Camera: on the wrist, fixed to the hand. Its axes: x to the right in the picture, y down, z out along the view.
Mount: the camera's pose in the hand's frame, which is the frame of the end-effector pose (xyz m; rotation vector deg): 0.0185 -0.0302 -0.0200 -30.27 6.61 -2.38
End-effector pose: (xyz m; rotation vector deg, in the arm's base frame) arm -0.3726 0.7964 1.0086 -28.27 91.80 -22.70
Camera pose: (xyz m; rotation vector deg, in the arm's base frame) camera -0.3912 0.7603 1.0108 -52.57 103.82 -1.33
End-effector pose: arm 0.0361 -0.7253 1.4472 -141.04 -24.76 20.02
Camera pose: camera 0.0531 -0.7056 1.4785 -169.50 -33.48 4.39
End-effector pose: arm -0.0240 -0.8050 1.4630 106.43 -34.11 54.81
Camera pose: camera 0.0015 -0.7737 1.4678 76.27 -37.90 44.68
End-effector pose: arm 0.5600 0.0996 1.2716 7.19 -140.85 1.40
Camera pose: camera 0.5612 0.0690 1.2983 -3.20 -129.68 -35.10
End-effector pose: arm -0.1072 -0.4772 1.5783 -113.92 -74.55 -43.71
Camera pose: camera -0.1315 -0.4728 1.6106 -130.46 -66.24 -76.18
